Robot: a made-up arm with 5 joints.
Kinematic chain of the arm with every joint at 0, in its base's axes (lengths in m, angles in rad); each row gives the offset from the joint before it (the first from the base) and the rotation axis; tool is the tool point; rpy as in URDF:
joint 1: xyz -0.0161 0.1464 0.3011 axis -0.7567 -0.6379 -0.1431
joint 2: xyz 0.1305 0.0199 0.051 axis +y
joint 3: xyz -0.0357 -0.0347 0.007 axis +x
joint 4: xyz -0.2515 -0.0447 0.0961 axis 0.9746 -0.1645 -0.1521
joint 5: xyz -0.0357 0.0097 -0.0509 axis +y
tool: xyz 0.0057 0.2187 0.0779 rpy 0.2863 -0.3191 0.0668
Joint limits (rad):
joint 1: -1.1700..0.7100
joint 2: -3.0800..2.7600
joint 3: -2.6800..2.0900
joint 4: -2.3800..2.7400
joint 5: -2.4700..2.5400
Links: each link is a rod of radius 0.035 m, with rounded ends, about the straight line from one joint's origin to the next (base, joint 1, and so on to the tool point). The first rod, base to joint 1, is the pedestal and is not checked.
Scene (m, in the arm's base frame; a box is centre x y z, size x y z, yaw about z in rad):
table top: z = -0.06
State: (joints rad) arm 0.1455 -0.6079 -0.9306 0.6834 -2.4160
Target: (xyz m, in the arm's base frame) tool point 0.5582 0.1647 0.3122
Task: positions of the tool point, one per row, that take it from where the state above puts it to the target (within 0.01 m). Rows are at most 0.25 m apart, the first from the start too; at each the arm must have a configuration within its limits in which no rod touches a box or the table.
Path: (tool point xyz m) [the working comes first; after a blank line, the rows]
Joints at the target: -1.1700 1.6457 0.2089 1.0565 -2.4700
Straight joint move there: clear.

1: -0.2079 0.3925 0.2201
2: -0.2288 0.3811 0.4154
3: -0.1603 0.3230 0.5933
4: -0.0167 0.2372 0.7070
5: 0.1689 0.1532 0.7270
6: 0.3528 0.1016 0.6499
7: 0.4928 0.1036 0.4980
8: 0.5582 0.1647 0.3122

